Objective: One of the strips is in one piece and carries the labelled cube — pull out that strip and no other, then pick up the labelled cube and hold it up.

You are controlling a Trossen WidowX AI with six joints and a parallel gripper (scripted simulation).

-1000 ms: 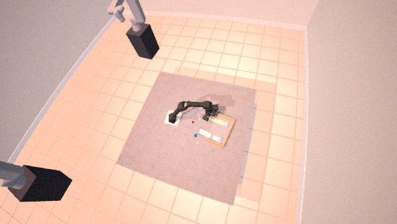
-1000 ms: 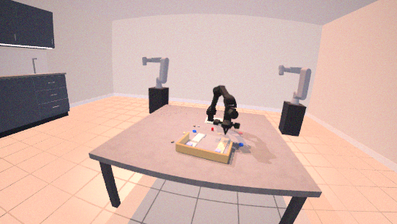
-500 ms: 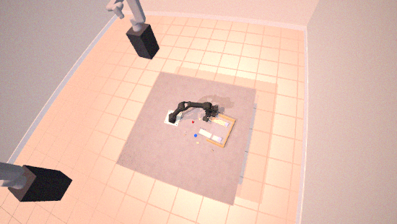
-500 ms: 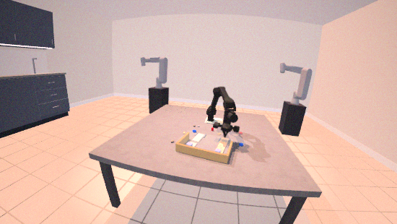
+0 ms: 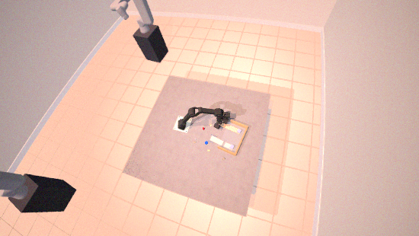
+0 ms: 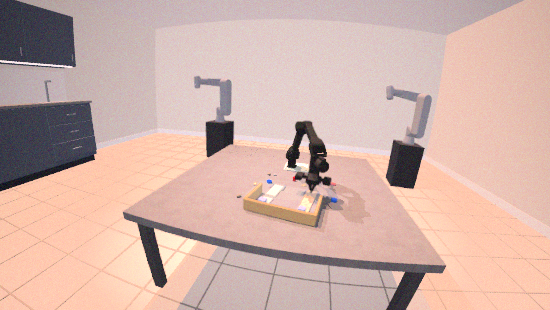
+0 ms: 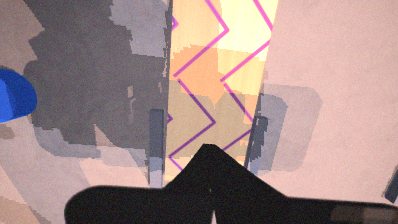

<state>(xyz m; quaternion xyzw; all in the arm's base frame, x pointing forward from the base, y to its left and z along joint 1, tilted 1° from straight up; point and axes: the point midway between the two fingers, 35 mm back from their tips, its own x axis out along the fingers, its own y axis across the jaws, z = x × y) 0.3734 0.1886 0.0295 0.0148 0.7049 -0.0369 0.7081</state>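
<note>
Right now my gripper tip is 10 cm short of the strip and 1 cm to the left of it. Also, from my gripper tip: pink block: 17 cm behind, 12 cm to the left; red piece: 15 cm behind, 12 cm to the right.
</note>
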